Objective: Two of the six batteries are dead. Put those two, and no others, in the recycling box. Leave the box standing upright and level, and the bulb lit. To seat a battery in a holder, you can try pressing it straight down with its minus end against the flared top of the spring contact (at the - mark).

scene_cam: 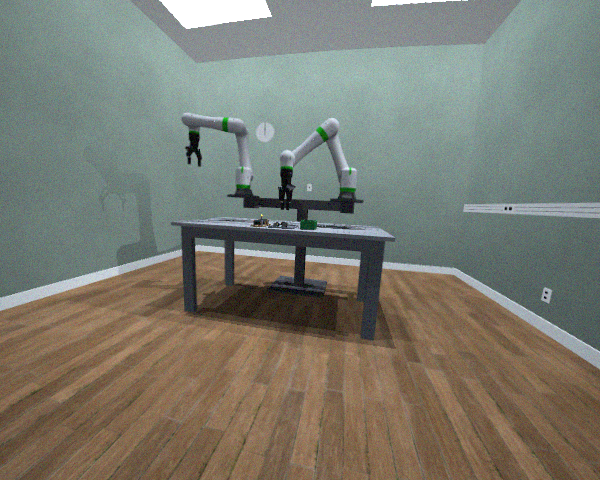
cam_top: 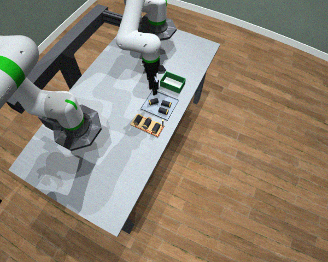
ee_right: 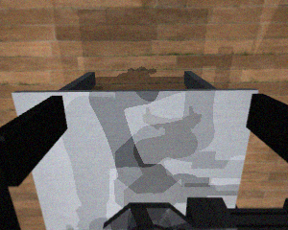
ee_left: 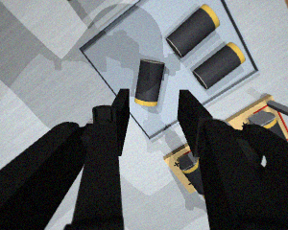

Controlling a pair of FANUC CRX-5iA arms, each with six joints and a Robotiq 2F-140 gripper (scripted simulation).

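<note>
Now: left hand 16 cm above the tray, 4 cm short of it and 1 cm to the right of it. From my left hand the other things lie so: green recycling box (20 cm to the left, 14 cm below, 4 cm ahead).
</note>
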